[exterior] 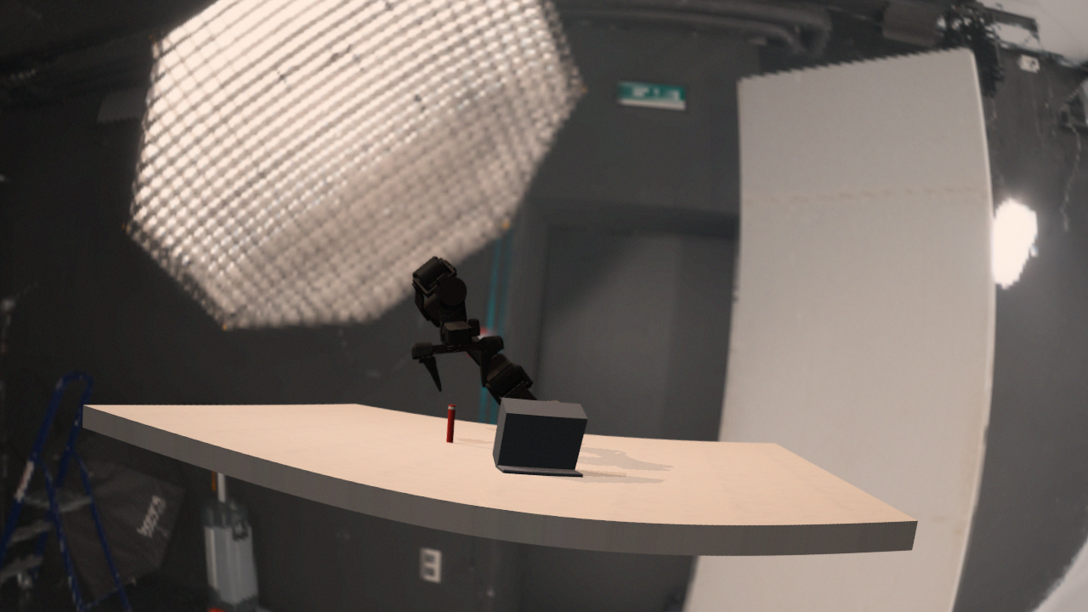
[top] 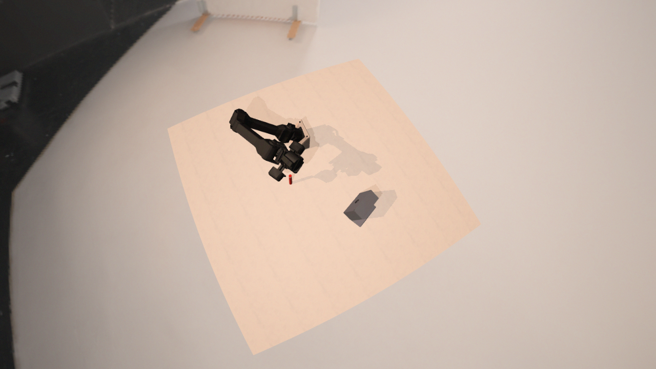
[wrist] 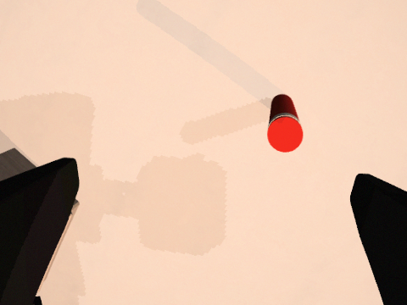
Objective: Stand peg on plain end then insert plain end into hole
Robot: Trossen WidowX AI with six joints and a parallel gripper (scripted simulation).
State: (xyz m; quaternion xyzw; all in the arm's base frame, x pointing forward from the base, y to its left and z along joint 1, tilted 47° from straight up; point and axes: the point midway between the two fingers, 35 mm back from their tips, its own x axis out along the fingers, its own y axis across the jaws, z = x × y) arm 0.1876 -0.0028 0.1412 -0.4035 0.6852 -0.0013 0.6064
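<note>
Right now the red peg is 6 cm below my gripper tip, 2 cm ahead of it and 1 cm to the right of it. Also, from my gripper tip: dark grey sloped panel 25 cm to the left, 25 cm ahead, 6 cm below.
</note>
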